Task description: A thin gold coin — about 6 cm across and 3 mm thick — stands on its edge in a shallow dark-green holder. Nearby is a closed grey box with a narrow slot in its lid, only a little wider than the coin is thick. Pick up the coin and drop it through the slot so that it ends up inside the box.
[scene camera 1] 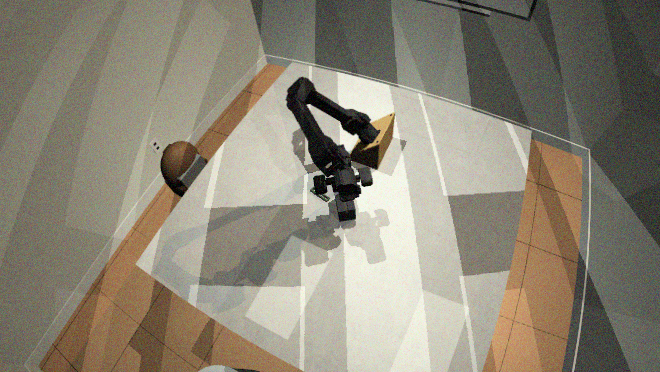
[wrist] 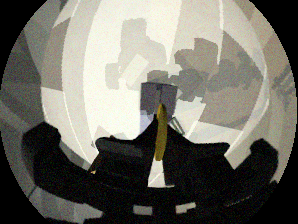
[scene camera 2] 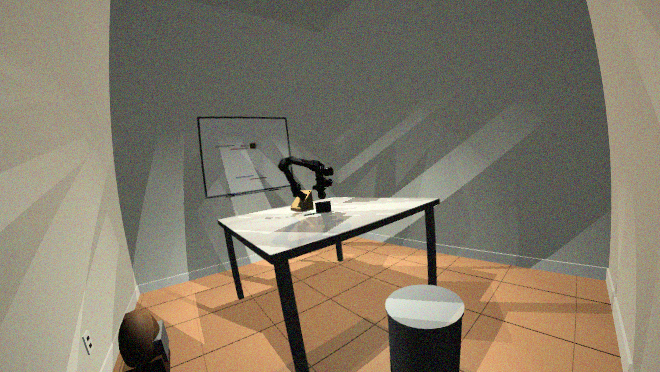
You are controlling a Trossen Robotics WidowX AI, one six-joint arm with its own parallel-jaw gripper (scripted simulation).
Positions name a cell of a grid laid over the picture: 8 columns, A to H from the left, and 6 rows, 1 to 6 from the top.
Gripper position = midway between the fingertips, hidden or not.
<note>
The gripper (wrist: E4) holds a gold coin.
</note>
